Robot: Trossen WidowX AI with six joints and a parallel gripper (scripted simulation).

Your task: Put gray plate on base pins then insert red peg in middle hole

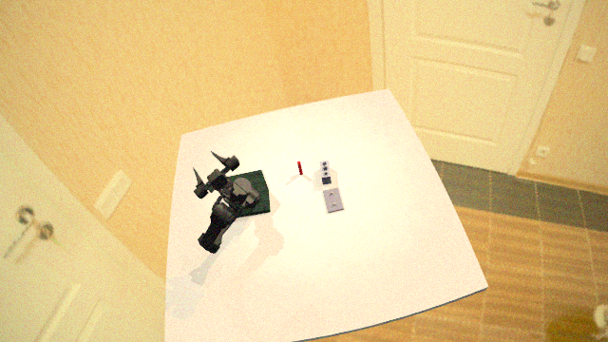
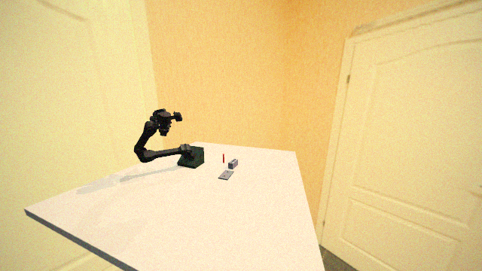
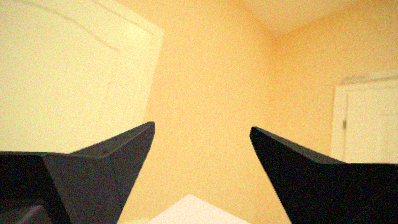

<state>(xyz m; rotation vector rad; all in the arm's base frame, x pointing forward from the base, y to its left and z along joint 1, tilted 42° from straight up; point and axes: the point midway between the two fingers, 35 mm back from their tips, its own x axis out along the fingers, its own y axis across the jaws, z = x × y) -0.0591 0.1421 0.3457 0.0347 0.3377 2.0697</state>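
Right now my gripper tip is 42 cm short of the gray plate, 40 cm above it and 18 cm to the right of it. Also, from my gripper tip: red peg (40 cm below, 31 cm ahead, 23 cm to the left).
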